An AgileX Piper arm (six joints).
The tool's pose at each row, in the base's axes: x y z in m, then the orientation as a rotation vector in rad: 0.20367, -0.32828, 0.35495, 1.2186, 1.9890, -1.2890; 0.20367, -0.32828, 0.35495, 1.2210, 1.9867, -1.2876; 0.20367, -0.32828, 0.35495, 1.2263, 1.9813, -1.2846; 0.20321, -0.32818, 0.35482, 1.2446, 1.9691, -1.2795; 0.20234, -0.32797, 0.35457, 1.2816, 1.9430, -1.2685; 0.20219, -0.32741, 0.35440, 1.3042, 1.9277, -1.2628; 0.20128, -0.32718, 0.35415, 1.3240, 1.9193, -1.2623; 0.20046, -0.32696, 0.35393, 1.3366, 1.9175, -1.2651; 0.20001, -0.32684, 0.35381, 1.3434, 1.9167, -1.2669; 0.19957, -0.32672, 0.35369, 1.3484, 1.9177, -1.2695
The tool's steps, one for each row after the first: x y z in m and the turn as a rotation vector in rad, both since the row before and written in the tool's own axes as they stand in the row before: 0.00000, 0.00000, 0.00000, 0.0000, 0.0001, 0.0028; 0.00000, 0.00000, 0.00000, 0.0000, 0.0000, 0.0063; 0.00037, -0.00032, 0.00000, 0.0035, 0.0040, 0.0158; 0.00069, -0.00062, 0.00000, 0.0070, 0.0075, 0.0328; 0.00045, 0.00001, -0.00041, 0.0051, 0.0052, 0.0192; 0.00069, -0.00069, 0.00000, 0.0075, 0.0075, 0.0119; 0.00061, -0.00063, -0.00001, 0.0069, 0.0067, 0.0041; 0.00033, -0.00035, 0.00000, 0.0039, 0.0037, 0.0020; 0.00033, -0.00034, 0.00000, 0.0037, 0.0036, 0.0000
